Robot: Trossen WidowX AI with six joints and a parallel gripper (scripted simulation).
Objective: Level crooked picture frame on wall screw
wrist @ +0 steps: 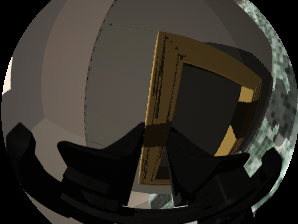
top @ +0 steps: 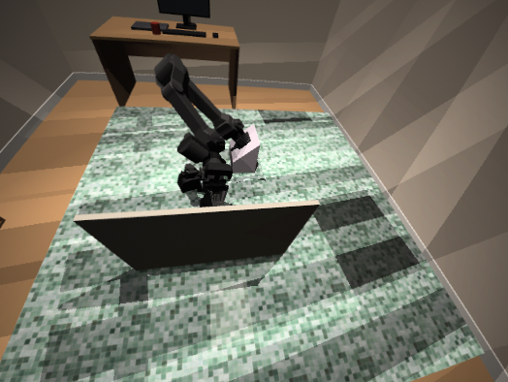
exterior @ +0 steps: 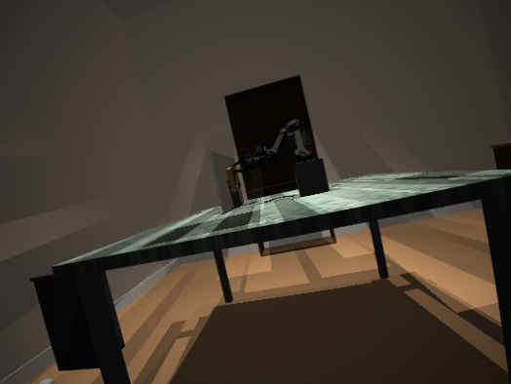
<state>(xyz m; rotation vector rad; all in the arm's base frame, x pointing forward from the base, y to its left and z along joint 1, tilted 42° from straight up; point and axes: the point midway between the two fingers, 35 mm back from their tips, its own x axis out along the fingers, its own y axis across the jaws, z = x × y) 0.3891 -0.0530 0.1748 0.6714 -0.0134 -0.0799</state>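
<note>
The gold picture frame is 50 mm below my gripper tip and 10 mm to the right of it. The rest, counted from my gripper tip: grey wall panel 70 mm below, 20 mm ahead, 10 mm to the right.
</note>
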